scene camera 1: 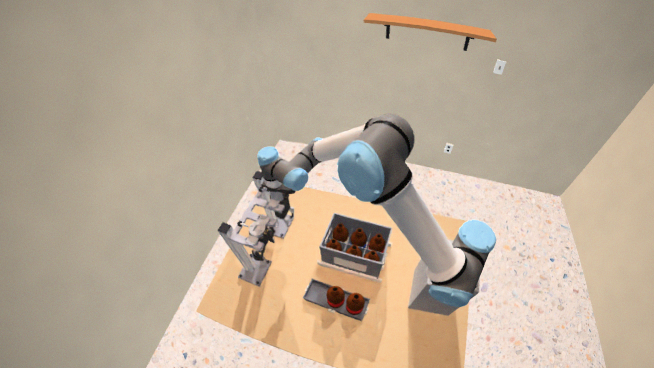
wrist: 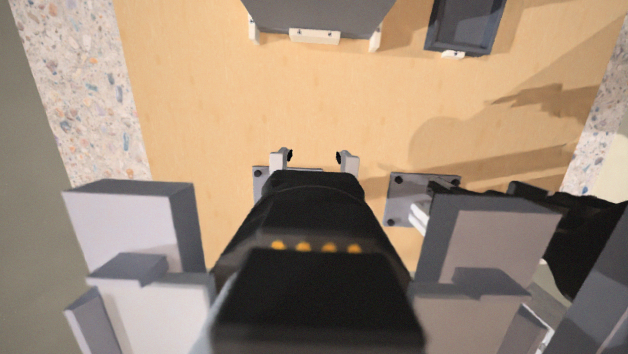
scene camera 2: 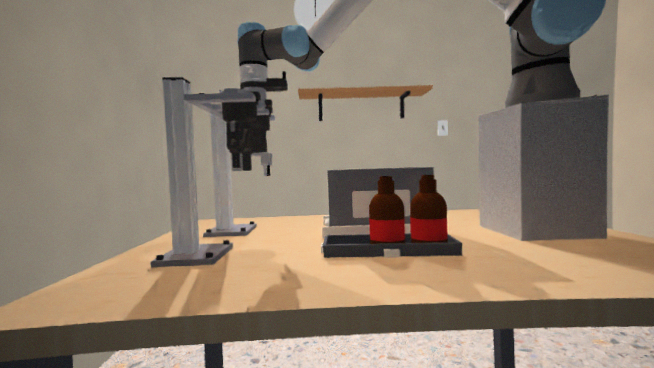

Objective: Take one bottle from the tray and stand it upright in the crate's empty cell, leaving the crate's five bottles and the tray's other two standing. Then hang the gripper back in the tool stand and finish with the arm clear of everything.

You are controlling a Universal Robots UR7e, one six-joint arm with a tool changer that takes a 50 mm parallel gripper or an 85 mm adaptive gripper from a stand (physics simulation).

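Frame: origin at the arm's base, x left, y back, z up, level; millimetres.
Seen in the pictures: arm's base, origin of its link: [scene camera 2: 540, 105].
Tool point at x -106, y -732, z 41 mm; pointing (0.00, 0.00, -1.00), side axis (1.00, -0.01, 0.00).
Offsets run from my tool point to a thing's top centre.
My gripper [scene camera 2: 267, 168] [wrist: 314, 156] is on the arm, fingers open with no bottle between them. It points down at the far bay of the tool stand [scene camera 1: 242, 257] [scene camera 2: 181, 165], its body between two grey prongs [wrist: 127, 225] [wrist: 492, 235]; whether it rests on them is hard to tell. The crate @(dx -1, dy +334, dz -185 mm) [scene camera 1: 327, 256] [scene camera 2: 340, 200] [wrist: 320, 17] holds an upright brown bottle in each of its six cells. The tray [scene camera 2: 350, 250] [wrist: 429, 42] carries two standing red-labelled bottles @(dx +245, dy +314, dz -200 mm) [scene camera 1: 335, 296] @(dx +251, dy +402, dz -200 mm) [scene camera 1: 355, 303] [scene camera 2: 386, 210] [scene camera 2: 428, 210], with its left place empty.
The black adaptive gripper [scene camera 1: 261, 242] [scene camera 2: 245, 130] [wrist: 580, 230] hangs in the stand's near bay, close beside mine. The grey pedestal [scene camera 1: 435, 300] [scene camera 2: 550, 175] bears the arm at the right. An orange shelf [scene camera 1: 430, 25] [scene camera 2: 360, 92] is on the back wall.
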